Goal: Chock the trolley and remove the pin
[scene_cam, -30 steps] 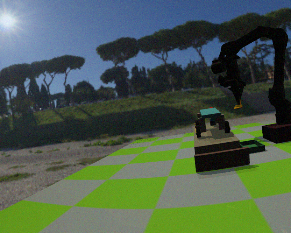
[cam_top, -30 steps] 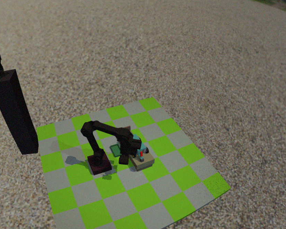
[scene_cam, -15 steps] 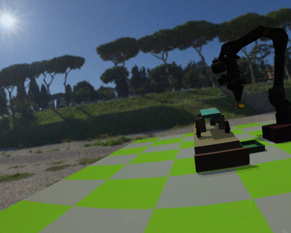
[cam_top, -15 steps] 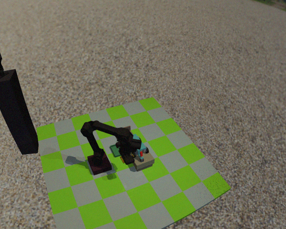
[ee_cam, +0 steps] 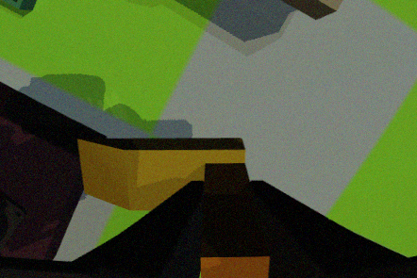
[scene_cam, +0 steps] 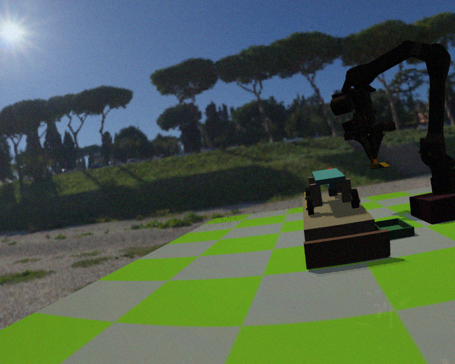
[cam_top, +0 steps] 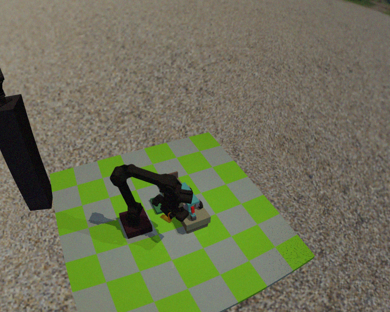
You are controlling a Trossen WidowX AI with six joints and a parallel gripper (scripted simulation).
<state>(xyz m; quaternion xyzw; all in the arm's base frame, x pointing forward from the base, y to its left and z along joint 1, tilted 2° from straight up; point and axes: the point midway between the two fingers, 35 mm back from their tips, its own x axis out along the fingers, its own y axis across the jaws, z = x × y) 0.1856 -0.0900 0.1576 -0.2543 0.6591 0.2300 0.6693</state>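
Now: gripper tip 2 cm to the right of the yellow chock, 2 cm past it and 1 cm above it. The rest, counted from my gripper tip: teal trolley: 16 cm to the left, 13 cm ahead, 6 cm below; then red-headed stop pin: 13 cm ahead, 4 cm to the left, 4 cm below; then green tray: 23 cm to the left, 18 cm below, 2 cm behind.
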